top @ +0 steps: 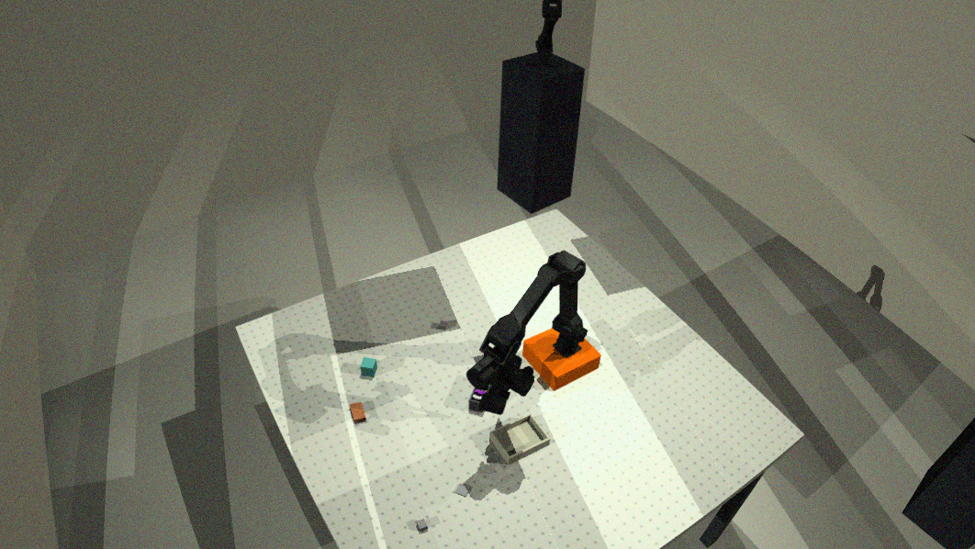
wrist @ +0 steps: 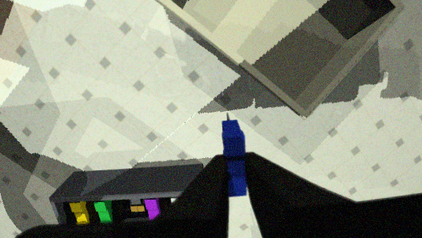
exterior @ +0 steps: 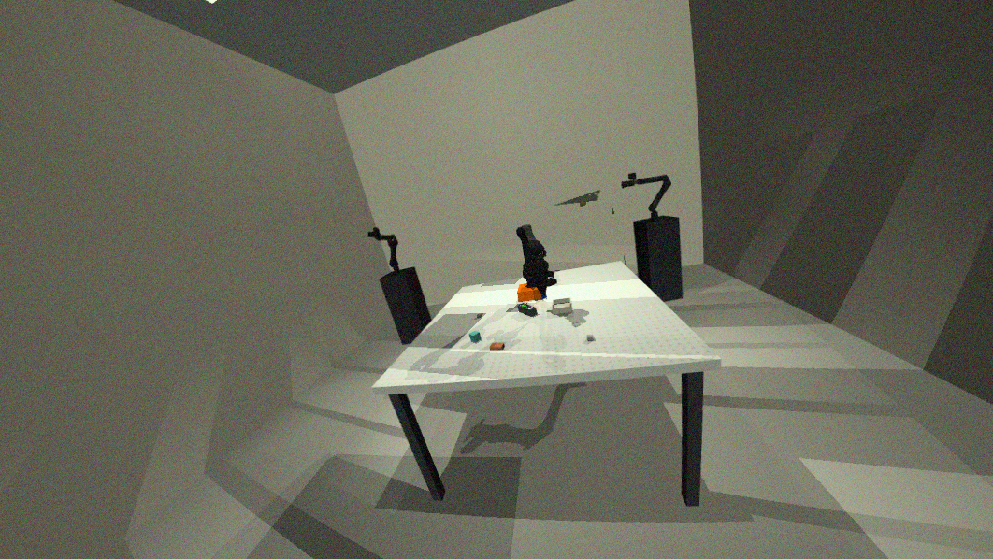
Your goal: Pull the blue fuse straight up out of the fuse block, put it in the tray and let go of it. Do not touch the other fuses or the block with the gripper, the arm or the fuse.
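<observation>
The tray lies 90 mm to the left of my gripper tip, 90 mm below it and 10 mm behind it. From my gripper tip the other things lie so: green fuse: 120 mm to the right, 70 mm below, 40 mm behind; blue fuse: 10 mm below; purple fuse: 90 mm to the right, 70 mm below, 10 mm behind.
</observation>
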